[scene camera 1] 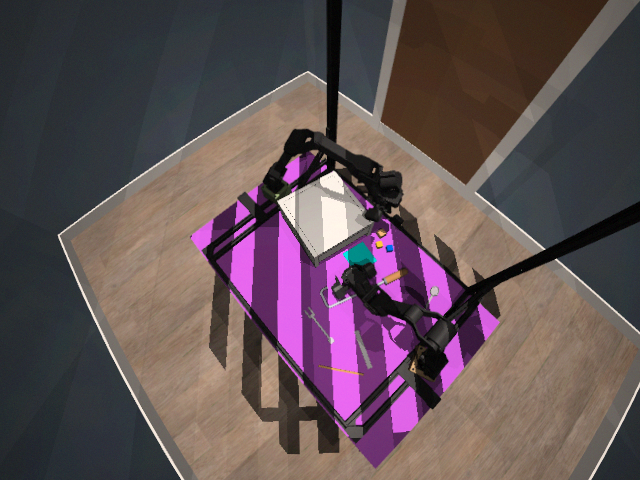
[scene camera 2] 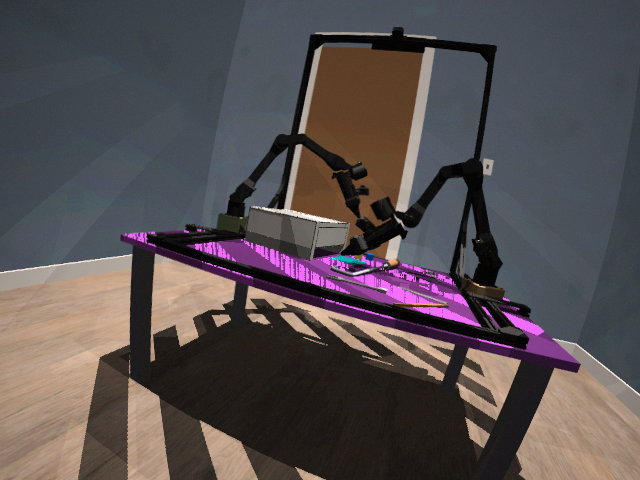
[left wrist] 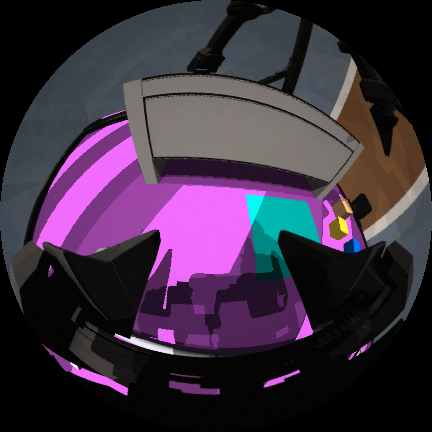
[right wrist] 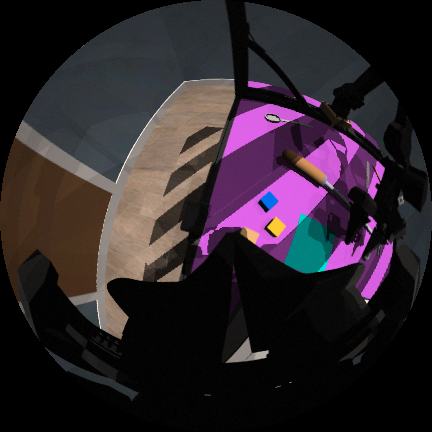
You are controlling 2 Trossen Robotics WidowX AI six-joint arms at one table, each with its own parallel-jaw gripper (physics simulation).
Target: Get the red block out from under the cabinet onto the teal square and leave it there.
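Pixels of known places: left gripper, between the fingertips: (scene camera 2: 346, 252) (left wrist: 220, 236) (right wrist: 354, 250); right gripper, between the fingertips: (scene camera 1: 390, 213) (left wrist: 386, 155) (right wrist: 231, 237); left arm's base, origin of its link: (scene camera 1: 427, 363) (scene camera 2: 483, 283) (right wrist: 337, 111); right arm's base, origin of its link: (scene camera 1: 275, 186) (scene camera 2: 234, 215).
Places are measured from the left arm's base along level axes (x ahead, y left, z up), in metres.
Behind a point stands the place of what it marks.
Observation:
The white-grey cabinet (scene camera 1: 325, 217) {x 0.595, y -0.330, z 0.084 m} (scene camera 2: 281, 232) {x 0.670, y -0.222, z 0.017 m} (left wrist: 235, 125) {x 0.502, y -0.244, z 0.035 m} stands on the table, with a dark low gap under its front panel in the left wrist view. The red block does not show in any view. The teal square (scene camera 1: 359, 252) {x 0.414, y -0.305, z -0.051 m} (scene camera 2: 347, 259) {x 0.406, y -0.298, z -0.051 m} (left wrist: 290, 212) {x 0.424, y -0.309, z -0.051 m} (right wrist: 306, 245) {x 0.397, y -0.302, z -0.051 m} lies flat just in front of the cabinet, partly shaded. My left gripper (scene camera 1: 336, 285) (scene camera 2: 347, 250) {x 0.432, y -0.190, z -0.007 m} (left wrist: 220, 236) {x 0.432, y -0.190, z -0.007 m} is open and empty, facing the cabinet's front, with its right-hand finger in the left wrist view overlapping the square. My right gripper (scene camera 2: 357, 214) {x 0.364, y -0.453, z 0.111 m} (right wrist: 231, 237) {x 0.364, y -0.453, z 0.111 m} is shut and empty, raised near the cabinet's back corner.
Blue (scene camera 1: 389, 248) {x 0.303, y -0.373, z -0.026 m} (right wrist: 268, 201) {x 0.305, y -0.380, z -0.026 m}, yellow (scene camera 1: 379, 244) {x 0.349, y -0.370, z -0.027 m} (left wrist: 339, 228) {x 0.353, y -0.358, z -0.028 m} (right wrist: 275, 227) {x 0.352, y -0.375, z -0.026 m} and tan (scene camera 1: 381, 233) {x 0.362, y -0.421, z -0.021 m} (left wrist: 343, 208) {x 0.365, y -0.411, z -0.025 m} blocks lie beside the square. An orange-handled tool (scene camera 1: 395, 276) {x 0.233, y -0.264, z -0.018 m} (right wrist: 307, 167) {x 0.242, y -0.274, z -0.021 m} passes near the left arm. A fork (scene camera 1: 320, 326) {x 0.420, y 0.055, z -0.046 m}, grey bar (scene camera 1: 363, 349) {x 0.230, y 0.056, z -0.051 m}, thin stick (scene camera 1: 341, 369) {x 0.274, y 0.161, z -0.044 m} and spoon (scene camera 1: 434, 291) {x 0.054, y -0.290, z -0.050 m} lie farther off.

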